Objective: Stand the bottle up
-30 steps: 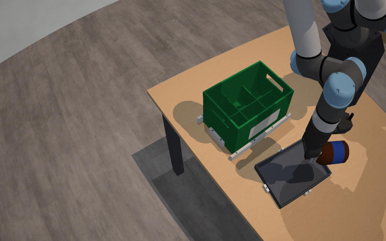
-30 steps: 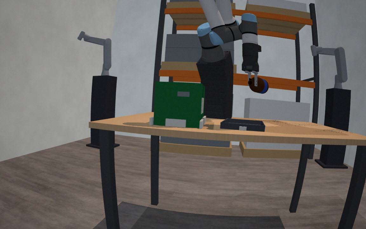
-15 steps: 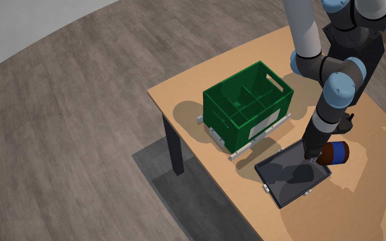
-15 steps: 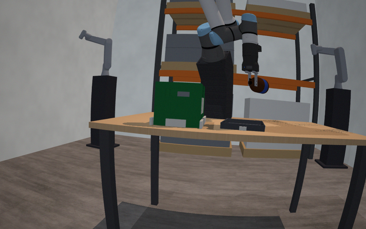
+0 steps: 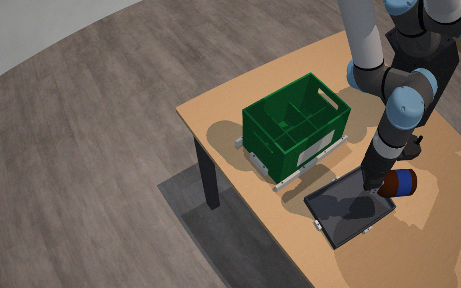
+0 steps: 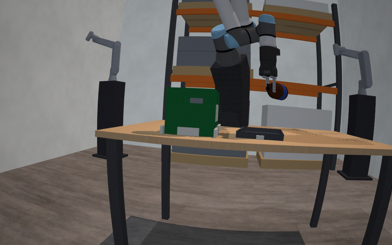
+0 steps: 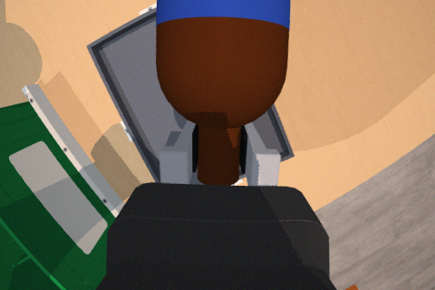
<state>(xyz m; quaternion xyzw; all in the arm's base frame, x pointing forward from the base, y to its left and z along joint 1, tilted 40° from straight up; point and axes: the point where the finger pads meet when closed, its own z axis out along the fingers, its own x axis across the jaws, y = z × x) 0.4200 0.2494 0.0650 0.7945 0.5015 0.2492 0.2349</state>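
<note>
Now: the brown bottle 50 mm behind my hand, 20 mm to the left of it and 10 mm below it. The rest, counted from my hand: green crate: 320 mm to the right, 120 mm below, 20 mm ahead; dark grey tray: 190 mm below, 30 mm to the right, 20 mm behind.
</note>
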